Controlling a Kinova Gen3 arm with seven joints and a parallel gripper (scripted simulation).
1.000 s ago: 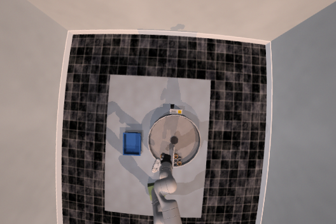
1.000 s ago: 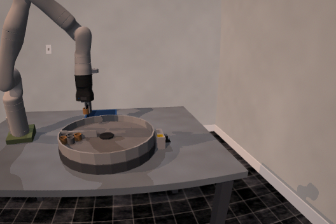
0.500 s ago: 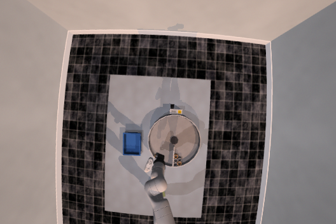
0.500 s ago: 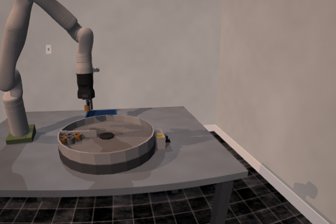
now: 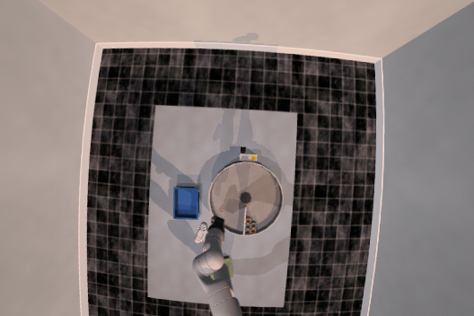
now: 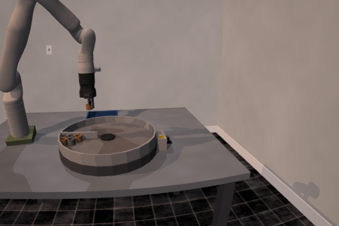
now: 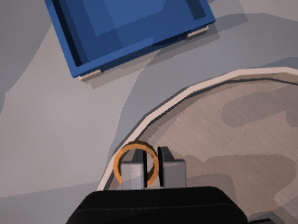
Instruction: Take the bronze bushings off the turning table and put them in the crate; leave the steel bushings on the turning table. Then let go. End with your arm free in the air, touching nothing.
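Now: the blue crate 10 mm behind my hand, 190 mm to the left of it and 140 mm below it. The rest, counted from my hand: round turning table: 120 mm ahead, 140 mm to the right, 110 mm below.
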